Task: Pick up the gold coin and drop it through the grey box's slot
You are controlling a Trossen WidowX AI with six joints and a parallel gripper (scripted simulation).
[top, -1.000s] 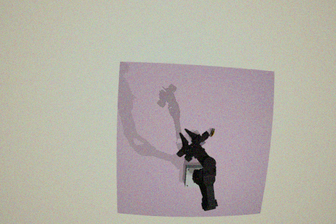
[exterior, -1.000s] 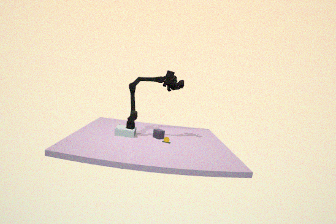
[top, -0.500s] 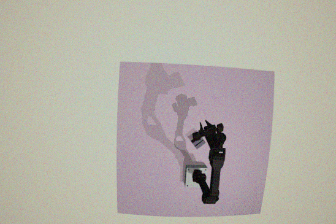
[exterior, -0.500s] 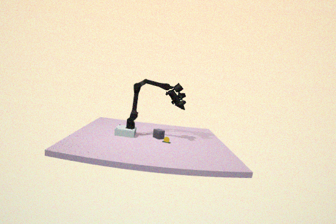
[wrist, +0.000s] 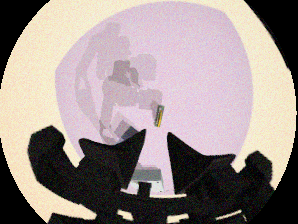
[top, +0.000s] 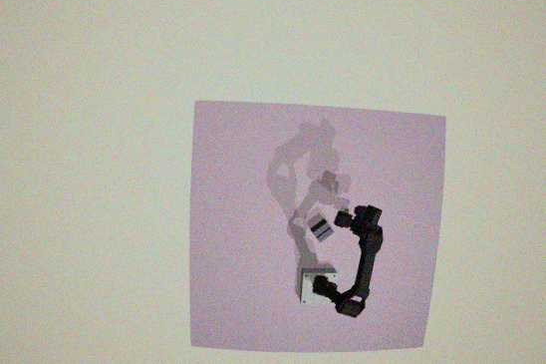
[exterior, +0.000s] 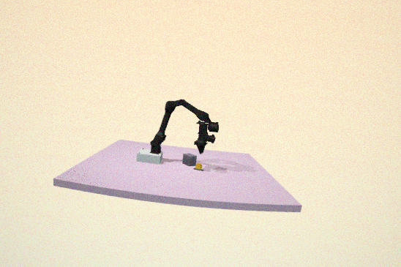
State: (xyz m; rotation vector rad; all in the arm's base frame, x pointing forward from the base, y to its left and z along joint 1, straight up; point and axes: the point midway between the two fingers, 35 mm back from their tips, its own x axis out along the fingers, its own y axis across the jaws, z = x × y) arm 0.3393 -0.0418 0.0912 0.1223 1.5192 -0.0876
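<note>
Now: the gold coin 9 cm below my gripper tip, 1 cm to the right of it and 1 cm behind it.
</note>
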